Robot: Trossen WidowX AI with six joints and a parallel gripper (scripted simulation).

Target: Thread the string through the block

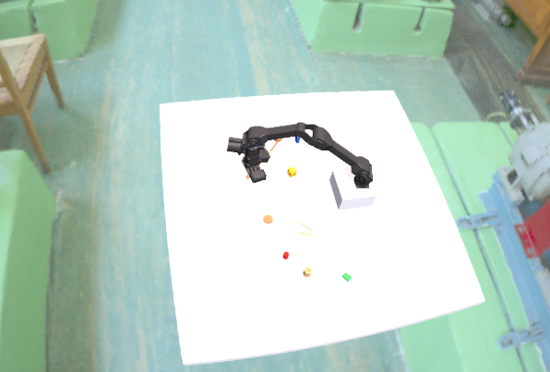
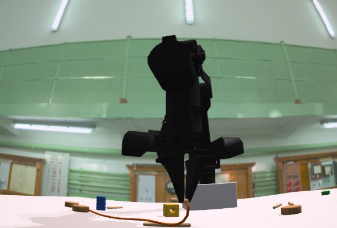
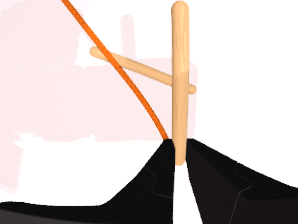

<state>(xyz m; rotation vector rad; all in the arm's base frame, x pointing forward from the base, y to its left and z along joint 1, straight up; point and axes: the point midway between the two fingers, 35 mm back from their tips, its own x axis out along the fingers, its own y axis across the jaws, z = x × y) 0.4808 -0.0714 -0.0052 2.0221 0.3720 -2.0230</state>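
Right now the yellow wooden block is 19 cm behind my gripper tip, 4 cm to the right of it and 3 cm below it. From my gripper tip the other things lie so: blue block (24 cm behind, 23 cm to the right, 2 cm below); red piece (38 cm to the left, 13 cm behind, 3 cm below); wooden cylinder (46 cm to the left, 21 cm behind, 2 cm below).
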